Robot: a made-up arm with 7 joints.
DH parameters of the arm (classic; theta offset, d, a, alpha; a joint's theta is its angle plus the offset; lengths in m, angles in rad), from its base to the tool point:
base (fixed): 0 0.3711 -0.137 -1.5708
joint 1: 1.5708 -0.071 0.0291 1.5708
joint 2: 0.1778 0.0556 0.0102 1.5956
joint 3: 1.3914 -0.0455 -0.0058 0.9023
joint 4: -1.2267 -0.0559 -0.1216 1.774
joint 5: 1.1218 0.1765 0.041 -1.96
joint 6: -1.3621 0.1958 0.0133 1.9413
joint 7: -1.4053 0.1 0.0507 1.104
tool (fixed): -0.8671 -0.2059 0 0
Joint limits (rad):
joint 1: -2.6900..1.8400
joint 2: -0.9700..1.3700
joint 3: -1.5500..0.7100
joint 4: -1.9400..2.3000
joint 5: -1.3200..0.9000
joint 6: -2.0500..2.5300
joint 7: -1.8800..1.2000
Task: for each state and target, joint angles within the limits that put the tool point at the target. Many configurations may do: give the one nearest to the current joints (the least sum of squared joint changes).
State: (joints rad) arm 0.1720 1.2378 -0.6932 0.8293 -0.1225 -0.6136 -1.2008
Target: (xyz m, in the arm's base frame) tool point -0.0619 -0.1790 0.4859
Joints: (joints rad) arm 0.7340 1.1428 -1.2736 0.5669 -0.3057 -0.4155 -1.6283
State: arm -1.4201 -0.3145 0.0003 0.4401 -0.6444 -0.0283 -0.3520
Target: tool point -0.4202 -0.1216 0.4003
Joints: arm -0.8624 -0.2005 -0.6269 -0.2130 -0.4764 -0.2073 -0.5337
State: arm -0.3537 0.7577 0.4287 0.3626 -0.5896 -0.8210 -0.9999
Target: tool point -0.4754 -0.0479 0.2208
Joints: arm -0.3572 0.7501 0.3621 0.2707 -0.2309 -0.7761 -0.2380
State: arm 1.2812 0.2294 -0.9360 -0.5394 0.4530 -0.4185 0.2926
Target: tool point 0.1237 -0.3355 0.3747
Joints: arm 1.3671 0.0751 -0.8121 -0.4483 0.1555 -0.2145 -0.3757
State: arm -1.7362 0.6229 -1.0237 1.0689 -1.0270 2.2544 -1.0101
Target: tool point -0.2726 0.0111 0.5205
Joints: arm -1.2391 0.2941 -1.5500 0.9647 -1.0073 2.4316 -1.4447
